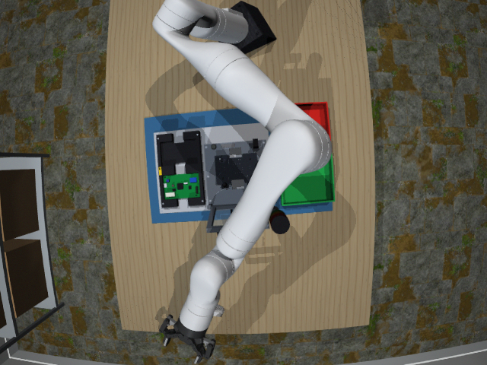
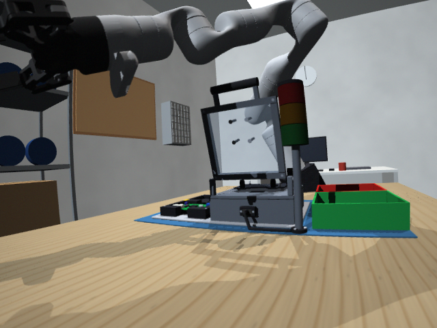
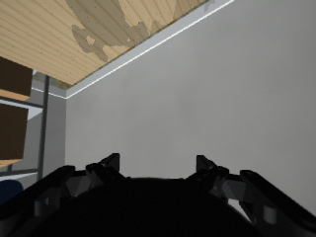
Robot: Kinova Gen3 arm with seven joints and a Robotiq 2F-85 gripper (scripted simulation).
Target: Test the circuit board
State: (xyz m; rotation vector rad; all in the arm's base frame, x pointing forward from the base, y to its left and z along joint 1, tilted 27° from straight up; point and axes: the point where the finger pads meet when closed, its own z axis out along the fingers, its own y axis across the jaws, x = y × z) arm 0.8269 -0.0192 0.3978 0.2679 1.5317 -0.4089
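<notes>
Now: the green circuit board 430 mm behind my hand, 240 mm below it and 10 mm to the right of it. Also, from my hand: black hook: 530 mm behind, 220 mm to the left, 170 mm below; clear lid: 350 mm behind, 170 mm to the left, 70 mm below; green bin: 430 mm behind, 370 mm to the left, 240 mm below.
</notes>
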